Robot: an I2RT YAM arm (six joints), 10 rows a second.
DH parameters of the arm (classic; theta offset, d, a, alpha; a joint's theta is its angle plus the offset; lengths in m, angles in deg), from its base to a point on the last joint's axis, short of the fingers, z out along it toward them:
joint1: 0 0.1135 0.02 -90
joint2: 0 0 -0.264 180
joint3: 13.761 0 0.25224 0
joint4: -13.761 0 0.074 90
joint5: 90 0 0 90
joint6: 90 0.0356 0 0
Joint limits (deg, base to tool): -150..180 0..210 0..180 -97..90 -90..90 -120..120
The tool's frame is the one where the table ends.
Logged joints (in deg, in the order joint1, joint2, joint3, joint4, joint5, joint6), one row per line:
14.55, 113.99, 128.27, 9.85, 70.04, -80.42
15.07, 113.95, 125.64, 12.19, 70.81, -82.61
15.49, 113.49, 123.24, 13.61, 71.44, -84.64
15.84, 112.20, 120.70, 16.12, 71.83, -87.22
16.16, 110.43, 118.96, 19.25, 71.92, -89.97
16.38, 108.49, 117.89, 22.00, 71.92, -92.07
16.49, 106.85, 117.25, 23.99, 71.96, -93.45
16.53, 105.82, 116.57, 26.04, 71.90, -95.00
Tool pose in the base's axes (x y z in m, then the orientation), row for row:
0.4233, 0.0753, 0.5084, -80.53, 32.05, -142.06
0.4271, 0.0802, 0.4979, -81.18, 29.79, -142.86
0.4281, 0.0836, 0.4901, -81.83, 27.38, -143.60
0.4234, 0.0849, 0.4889, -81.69, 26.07, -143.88
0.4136, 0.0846, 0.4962, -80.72, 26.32, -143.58
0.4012, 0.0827, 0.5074, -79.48, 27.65, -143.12
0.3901, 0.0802, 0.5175, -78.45, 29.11, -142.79
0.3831, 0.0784, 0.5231, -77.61, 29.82, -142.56
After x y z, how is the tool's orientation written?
As angles about the fixed x, y, z axes (roll, pitch, yaw), in degrees.
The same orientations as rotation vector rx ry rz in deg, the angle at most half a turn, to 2 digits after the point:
-0.39, 94.76, -91.82
-2.21, 95.75, -93.45
-4.23, 96.77, -95.12
-5.19, 96.88, -96.34
-4.74, 95.94, -96.75
-3.22, 94.62, -96.52
-1.57, 93.53, -96.11
-0.65, 92.70, -96.13

